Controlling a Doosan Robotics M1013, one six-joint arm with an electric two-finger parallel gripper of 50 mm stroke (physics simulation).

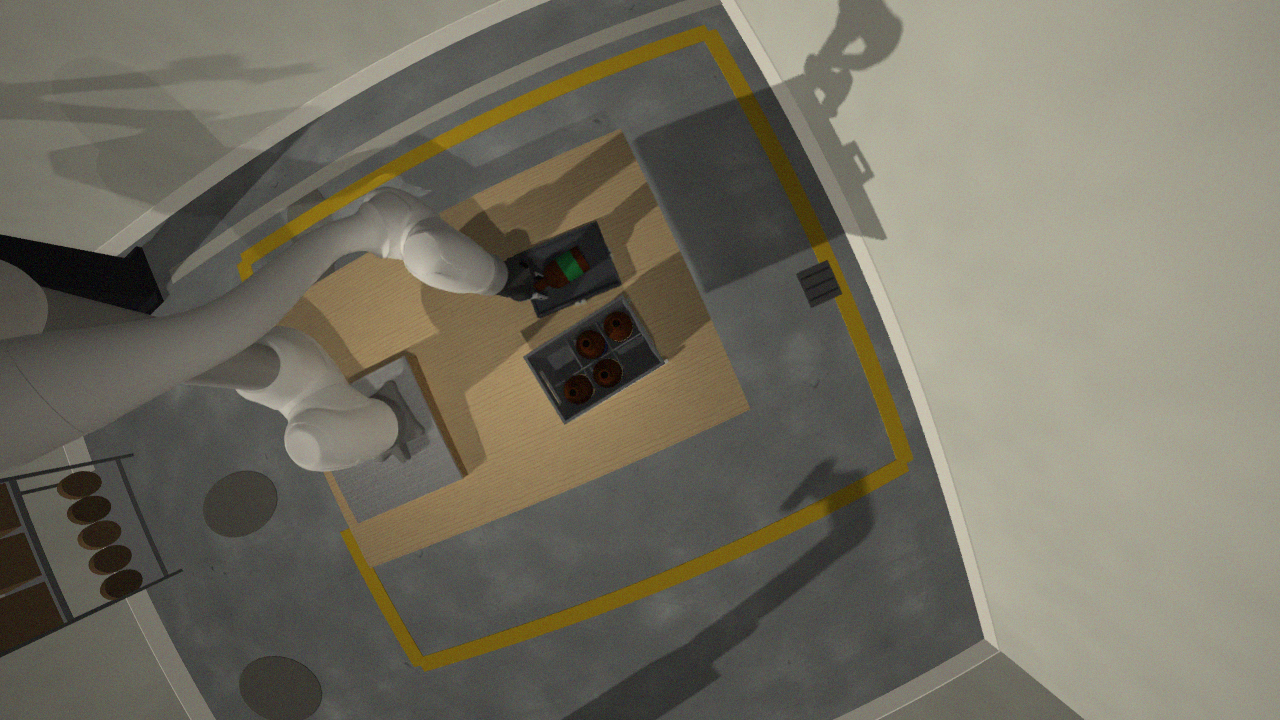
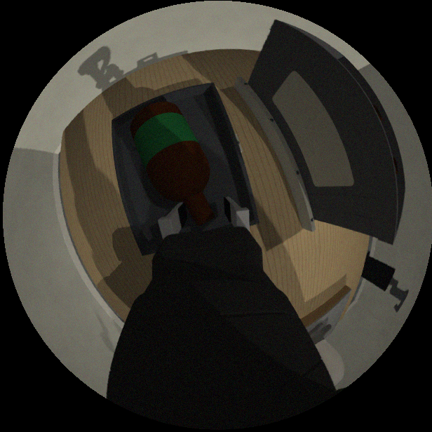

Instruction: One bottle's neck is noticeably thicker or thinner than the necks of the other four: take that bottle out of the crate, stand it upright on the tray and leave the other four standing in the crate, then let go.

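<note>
A brown bottle with a green label lies on its side in the dark tray, its neck pointing toward my gripper. My gripper is open at the tray's near end. The neck end shows between the spread fingers, with a gap on each side; nothing is held. The other brown bottles stand upright in the divided crate. Their neck widths are too small to compare.
The crate stands close beside the tray on the wooden table. The arm's base stands on a grey plate at the table's left end. A rack with brown items stands far left. A yellow line surrounds the table on the floor.
</note>
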